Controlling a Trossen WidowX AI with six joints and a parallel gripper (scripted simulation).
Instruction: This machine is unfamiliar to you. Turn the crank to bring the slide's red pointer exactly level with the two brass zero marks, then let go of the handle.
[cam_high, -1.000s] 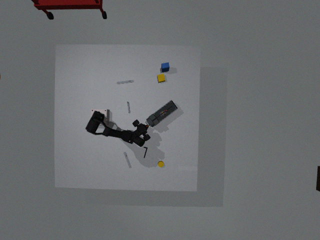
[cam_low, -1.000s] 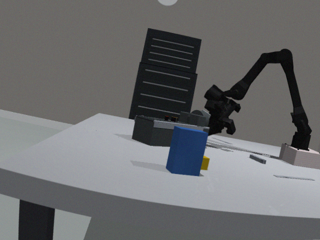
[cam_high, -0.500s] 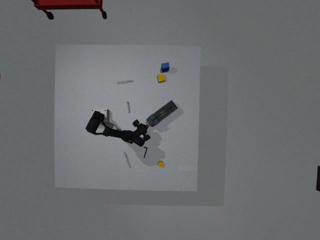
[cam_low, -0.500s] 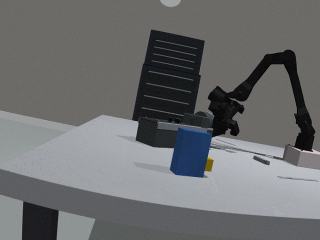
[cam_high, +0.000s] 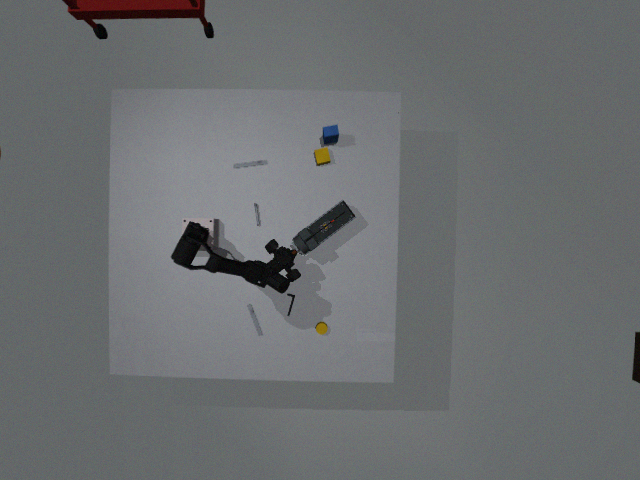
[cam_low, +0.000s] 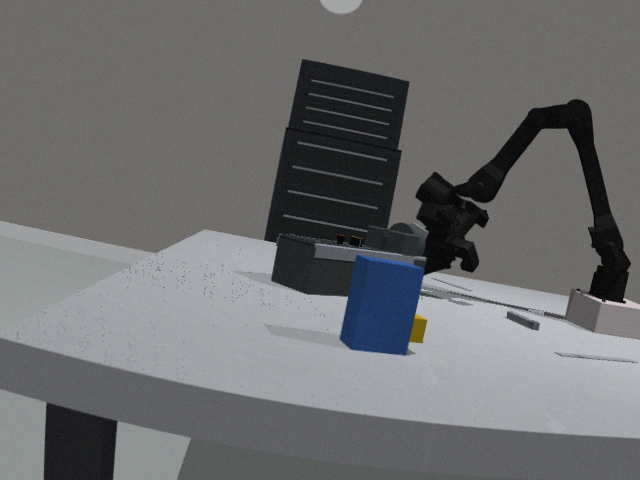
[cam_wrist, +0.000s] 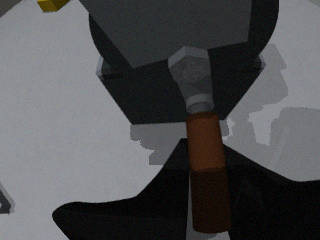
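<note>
The brown crank handle is 3 cm above my gripper tip, 1 cm to the right of it and 1 cm behind it. The rest, counted from my gripper tip: red pointer: 15 cm to the left, 13 cm ahead, 5 cm above; black hex key: 22 cm to the right, 3 cm below, 1 cm ahead; yellow block: 43 cm to the left, 5 cm ahead, 2 cm below.
</note>
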